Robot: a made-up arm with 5 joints.
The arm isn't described. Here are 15 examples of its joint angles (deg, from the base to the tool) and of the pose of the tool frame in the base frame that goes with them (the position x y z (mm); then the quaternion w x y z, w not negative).
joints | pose
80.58 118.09 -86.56 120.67 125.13 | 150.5 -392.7 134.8 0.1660 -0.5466 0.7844 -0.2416
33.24 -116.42 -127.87 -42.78 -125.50 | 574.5 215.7 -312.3 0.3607 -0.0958 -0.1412 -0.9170
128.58 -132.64 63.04 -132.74 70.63 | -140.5 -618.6 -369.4 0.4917 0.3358 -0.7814 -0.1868
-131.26 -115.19 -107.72 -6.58 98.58 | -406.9 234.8 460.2 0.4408 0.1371 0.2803 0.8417
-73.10 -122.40 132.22 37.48 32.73 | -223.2 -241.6 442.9 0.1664 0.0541 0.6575 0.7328
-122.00 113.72 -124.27 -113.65 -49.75 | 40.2 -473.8 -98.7 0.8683 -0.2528 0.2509 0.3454
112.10 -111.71 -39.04 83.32 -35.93 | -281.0 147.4 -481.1 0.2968 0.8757 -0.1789 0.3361
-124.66 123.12 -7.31 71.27 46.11 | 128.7 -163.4 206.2 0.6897 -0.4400 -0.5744 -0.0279
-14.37 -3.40 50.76 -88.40 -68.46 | 626.1 535.5 388.0 0.3022 0.0034 -0.6643 0.6836
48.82 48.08 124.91 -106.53 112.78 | 333.3 458.0 410.5 0.7801 -0.6061 -0.0234 0.1534
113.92 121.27 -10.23 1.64 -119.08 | -142.4 77.4 118.6 0.5022 0.8055 0.0200 -0.3141
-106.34 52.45 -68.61 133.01 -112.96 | -21.5 179.2 -238.4 0.2372 0.5929 0.5845 0.5007
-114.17 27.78 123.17 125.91 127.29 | -280.4 641.5 226.9 0.3326 -0.1286 -0.1632 0.9199
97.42 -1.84 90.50 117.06 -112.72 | -77.7 482.0 -467.0 0.3040 -0.7414 -0.4247 -0.4214
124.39 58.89 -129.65 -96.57 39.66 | 268.6 -18.8 323.2 0.8357 -0.4960 -0.2084 -0.1102
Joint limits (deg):
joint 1: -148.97..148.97
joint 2: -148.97..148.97
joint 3: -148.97..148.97
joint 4: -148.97..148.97
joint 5: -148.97..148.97
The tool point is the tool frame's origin. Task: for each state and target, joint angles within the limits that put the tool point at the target. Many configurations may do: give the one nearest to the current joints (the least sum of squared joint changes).
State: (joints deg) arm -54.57 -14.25 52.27 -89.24 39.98
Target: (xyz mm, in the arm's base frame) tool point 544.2 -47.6 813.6
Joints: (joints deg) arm -45.30 -60.05 55.43 -105.28 35.23
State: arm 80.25 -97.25 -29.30 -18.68 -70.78
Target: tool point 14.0 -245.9 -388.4
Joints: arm 63.08 -111.73 -9.15 -15.94 -72.87
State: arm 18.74 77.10 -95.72 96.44 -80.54
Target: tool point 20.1 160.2 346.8
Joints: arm 28.89 48.45 -106.58 99.21 -82.97
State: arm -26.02 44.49 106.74 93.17 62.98
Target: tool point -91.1 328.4 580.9
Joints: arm -62.57 10.61 139.53 46.64 53.25
